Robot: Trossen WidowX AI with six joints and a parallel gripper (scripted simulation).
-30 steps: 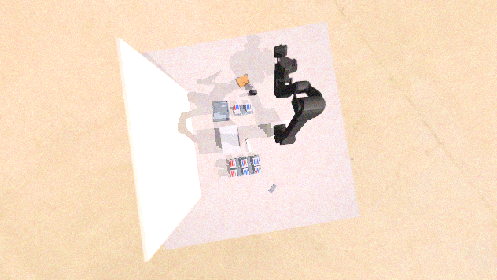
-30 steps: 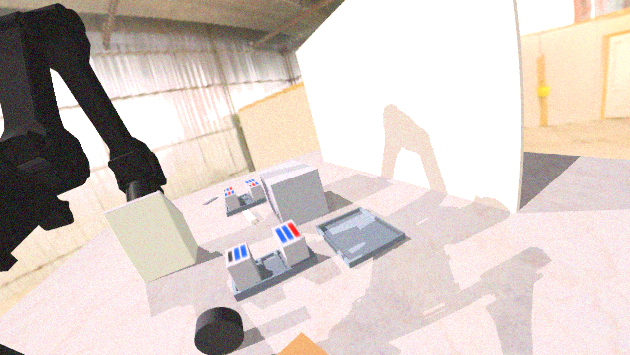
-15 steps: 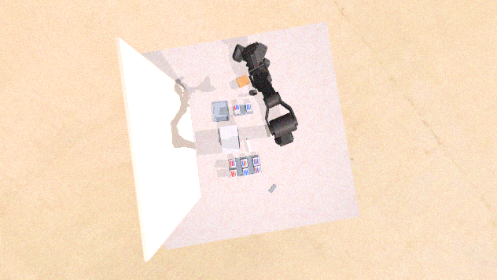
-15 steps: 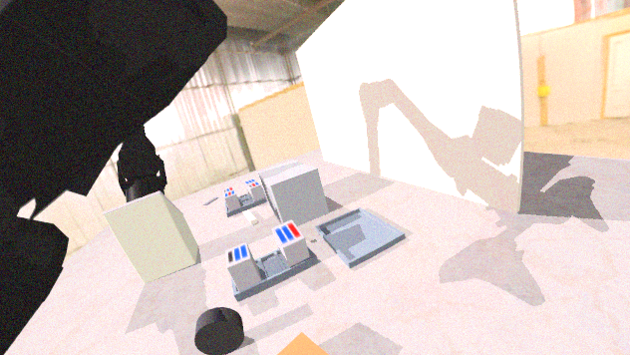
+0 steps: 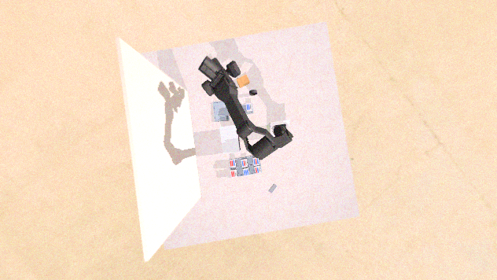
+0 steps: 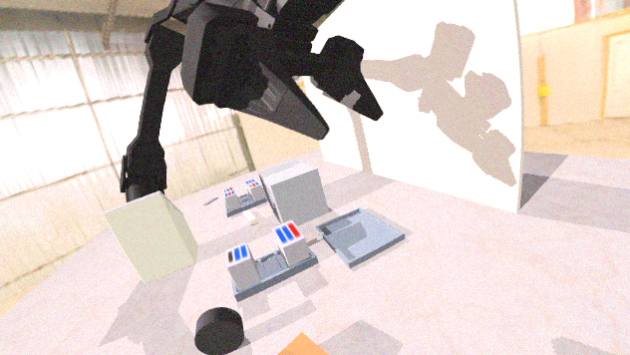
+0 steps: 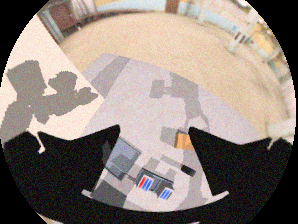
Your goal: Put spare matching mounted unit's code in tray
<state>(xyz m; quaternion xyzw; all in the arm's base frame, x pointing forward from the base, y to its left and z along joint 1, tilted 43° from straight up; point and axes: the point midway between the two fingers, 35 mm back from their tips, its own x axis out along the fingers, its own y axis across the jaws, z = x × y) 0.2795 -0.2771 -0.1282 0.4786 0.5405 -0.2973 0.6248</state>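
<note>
My gripper tip is now 2 cm short of the white spare cube, 47 cm to the right of it and 14 cm above it. Round my gripper tip: big white block (1 cm ahead, 33 cm to the left, 14 cm below); then dark cylinder (18 cm behind, 5 cm to the left, 16 cm below); then flat grey tray (5 cm ahead, 13 cm to the left, 19 cm below).
</note>
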